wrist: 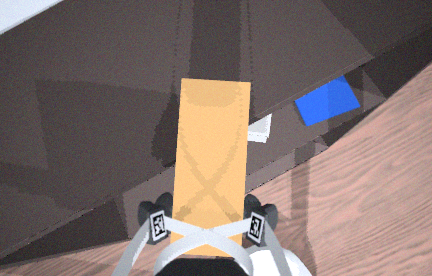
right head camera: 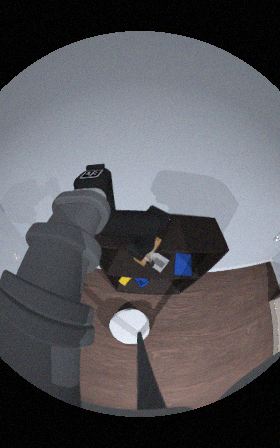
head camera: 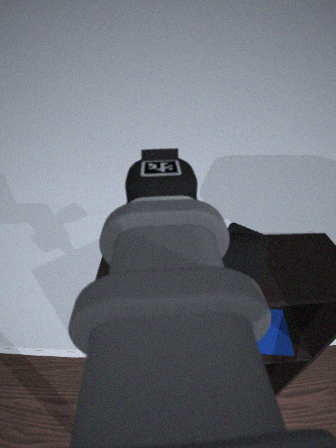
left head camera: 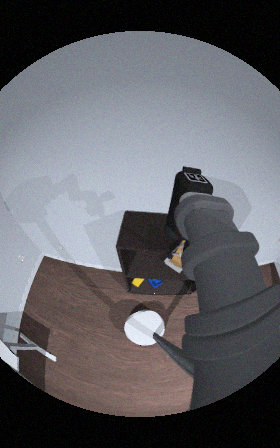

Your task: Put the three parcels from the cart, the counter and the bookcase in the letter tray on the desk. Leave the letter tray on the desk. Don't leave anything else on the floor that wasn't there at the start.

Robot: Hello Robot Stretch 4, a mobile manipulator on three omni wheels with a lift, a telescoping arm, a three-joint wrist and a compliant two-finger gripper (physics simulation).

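Places are measured from the robot's base along level axes (x ahead, y left, z up), in metres.
Pixels of known places: gripper, fingertip midpoint: [wrist: 208, 209] [left head camera: 175, 260]; robot's base, origin of the base link: [right head camera: 130, 325] [left head camera: 143, 326].
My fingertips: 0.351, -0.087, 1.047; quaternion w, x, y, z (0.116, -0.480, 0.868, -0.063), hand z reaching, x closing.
Observation:
Ahead of a thing's pixels: the offset from my fingertips to its top centre, as dx, dy, dz.
My gripper [right head camera: 149, 254] [wrist: 208, 209] is shut on a tan parcel @(+0.028, -0.024, +0.075) [left head camera: 177, 256] [right head camera: 158, 244] [wrist: 212, 145], which reaches out lengthwise beyond the fingers in the wrist view. They are over the front side of the dark bookcase [head camera: 300, 257] [left head camera: 142, 230] [right head camera: 197, 231] [wrist: 95, 105]; the exact gap to it cannot be told. In the head camera view the arm hides the gripper and the parcel. The letter tray, the desk, the cart and the counter cannot be made out in these views.
In the bookcase are a blue block @(+0.176, -0.365, -0.422) [head camera: 277, 340] [right head camera: 183, 264] [wrist: 327, 101], a grey-white item @(+0.193, -0.128, -0.356) [right head camera: 159, 262] [wrist: 261, 129], a yellow piece @(+0.216, +0.175, -0.929) [left head camera: 137, 282] [right head camera: 124, 281] and a small blue piece @(+0.216, -0.016, -0.899) [left head camera: 154, 283] [right head camera: 142, 282]. A white round object [left head camera: 140, 325] [right head camera: 125, 320] stands before it. A wall is behind.

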